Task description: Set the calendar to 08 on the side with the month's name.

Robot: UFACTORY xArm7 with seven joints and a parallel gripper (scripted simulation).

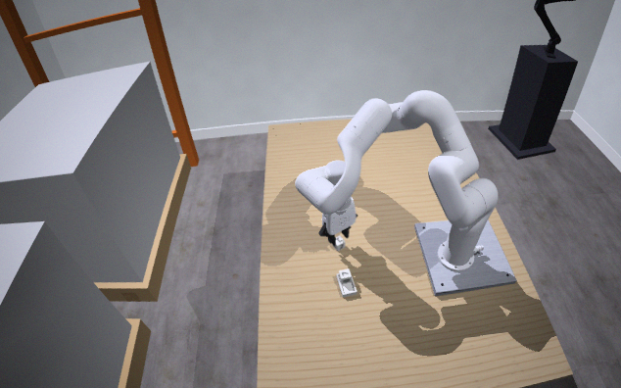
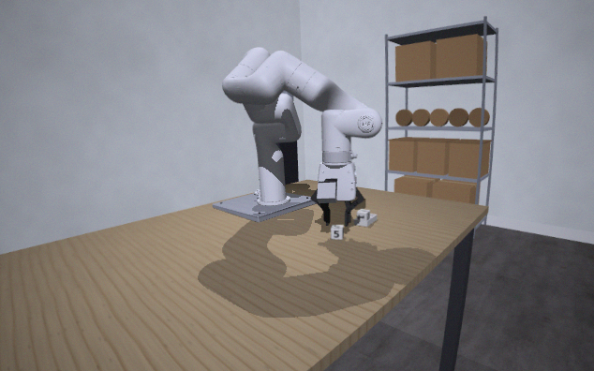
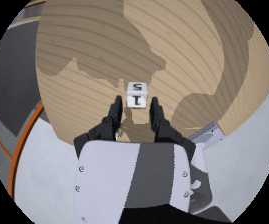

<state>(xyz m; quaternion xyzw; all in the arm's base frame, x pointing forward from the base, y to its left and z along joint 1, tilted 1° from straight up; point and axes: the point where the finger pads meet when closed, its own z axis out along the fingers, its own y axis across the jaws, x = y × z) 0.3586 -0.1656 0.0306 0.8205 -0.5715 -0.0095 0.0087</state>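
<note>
The white digit cube lies 4 cm below my hand. Round my hand: white tray 2 cm ahead, 16 cm to the left, 5 cm below.
</note>
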